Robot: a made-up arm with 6 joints. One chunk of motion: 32 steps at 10 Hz.
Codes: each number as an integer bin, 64 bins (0 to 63) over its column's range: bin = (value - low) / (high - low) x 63, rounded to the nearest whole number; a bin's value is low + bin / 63 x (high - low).
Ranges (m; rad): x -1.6..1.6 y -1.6..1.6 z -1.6..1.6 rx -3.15..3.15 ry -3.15..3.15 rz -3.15..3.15
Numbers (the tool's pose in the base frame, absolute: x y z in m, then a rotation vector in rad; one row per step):
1: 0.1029 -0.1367 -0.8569 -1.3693 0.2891 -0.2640
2: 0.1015 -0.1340 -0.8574 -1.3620 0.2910 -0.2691
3: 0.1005 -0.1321 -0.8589 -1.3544 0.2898 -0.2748
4: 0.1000 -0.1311 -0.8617 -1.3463 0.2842 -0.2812
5: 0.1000 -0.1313 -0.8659 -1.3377 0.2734 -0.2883
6: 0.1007 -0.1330 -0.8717 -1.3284 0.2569 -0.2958
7: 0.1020 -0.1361 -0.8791 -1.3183 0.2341 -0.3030
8: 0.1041 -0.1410 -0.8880 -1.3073 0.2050 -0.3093
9: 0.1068 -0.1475 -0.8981 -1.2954 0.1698 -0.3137
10: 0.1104 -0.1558 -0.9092 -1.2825 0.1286 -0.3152
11: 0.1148 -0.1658 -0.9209 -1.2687 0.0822 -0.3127
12: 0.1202 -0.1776 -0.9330 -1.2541 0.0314 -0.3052
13: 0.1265 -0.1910 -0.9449 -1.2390 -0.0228 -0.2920
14: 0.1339 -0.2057 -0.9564 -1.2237 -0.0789 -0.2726
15: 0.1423 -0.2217 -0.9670 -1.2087 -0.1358 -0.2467
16: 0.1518 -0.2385 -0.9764 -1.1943 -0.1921 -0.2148
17: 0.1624 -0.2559 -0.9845 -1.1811 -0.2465 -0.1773
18: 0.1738 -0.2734 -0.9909 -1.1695 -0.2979 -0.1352
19: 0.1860 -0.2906 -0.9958 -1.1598 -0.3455 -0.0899
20: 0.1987 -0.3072 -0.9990 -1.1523 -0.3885 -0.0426
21: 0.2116 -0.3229 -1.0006 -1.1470 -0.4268 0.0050
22: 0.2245 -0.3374 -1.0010 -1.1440 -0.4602 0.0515
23: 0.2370 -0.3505 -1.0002 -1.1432 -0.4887 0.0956
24: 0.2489 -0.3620 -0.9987 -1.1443 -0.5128 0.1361
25: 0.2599 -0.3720 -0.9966 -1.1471 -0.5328 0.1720
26: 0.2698 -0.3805 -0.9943 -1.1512 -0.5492 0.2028
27: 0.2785 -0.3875 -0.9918 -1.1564 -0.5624 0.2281
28: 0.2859 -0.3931 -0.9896 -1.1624 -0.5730 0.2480
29: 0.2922 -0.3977 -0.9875 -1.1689 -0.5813 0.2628
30: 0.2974 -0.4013 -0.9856 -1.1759 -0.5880 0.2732
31: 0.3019 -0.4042 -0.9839 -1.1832 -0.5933 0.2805
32: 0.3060 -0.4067 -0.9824 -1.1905 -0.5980 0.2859
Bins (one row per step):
1: 34 29 15 18 34 29
2: 33 29 15 18 34 29
3: 33 29 15 18 34 29
4: 33 29 15 18 34 29
5: 33 29 14 18 34 29
6: 33 29 14 18 34 29
7: 34 29 14 18 34 28
8: 34 29 14 18 34 28
9: 34 29 14 19 33 28
10: 34 28 14 19 33 28
11: 34 28 13 19 32 28
12: 34 28 13 19 32 28
13: 34 28 13 19 31 29
14: 34 27 13 19 31 29
15: 34 27 12 19 30 29
16: 34 27 12 20 30 29
17: 35 26 12 20 29 30
18: 35 26 12 20 29 30
19: 35 26 12 20 28 31
20: 35 25 12 20 28 31
21: 36 25 12 20 27 32
22: 36 25 12 20 27 32
23: 36 25 12 20 27 32
24: 36 24 12 20 26 33
25: 37 24 12 20 26 33
26: 37 24 12 20 26 34
27: 37 24 12 20 26 34
28: 37 24 12 20 26 34
29: 37 24 12 20 26 34
30: 37 24 12 20 26 34
31: 37 24 12 20 26 34
32: 38 23 12 20 26 34

